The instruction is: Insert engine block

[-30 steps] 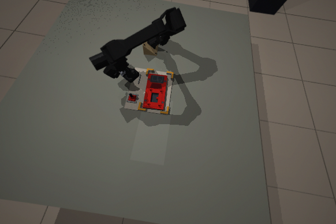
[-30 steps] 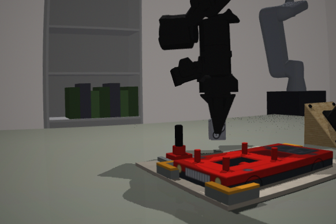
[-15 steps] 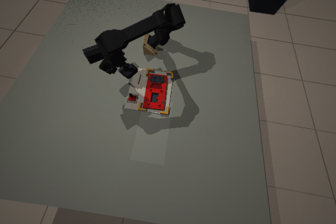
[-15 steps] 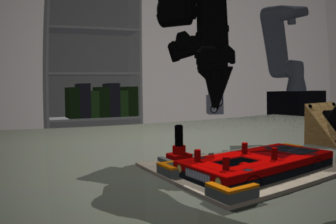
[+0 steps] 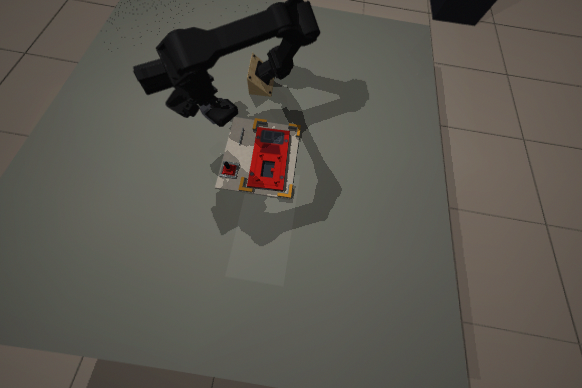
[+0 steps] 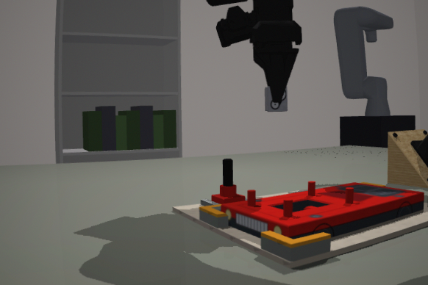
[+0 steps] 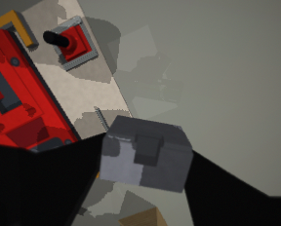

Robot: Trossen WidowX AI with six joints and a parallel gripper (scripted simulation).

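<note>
Now: the grey engine block 1 cm above my gripper tip.
</note>
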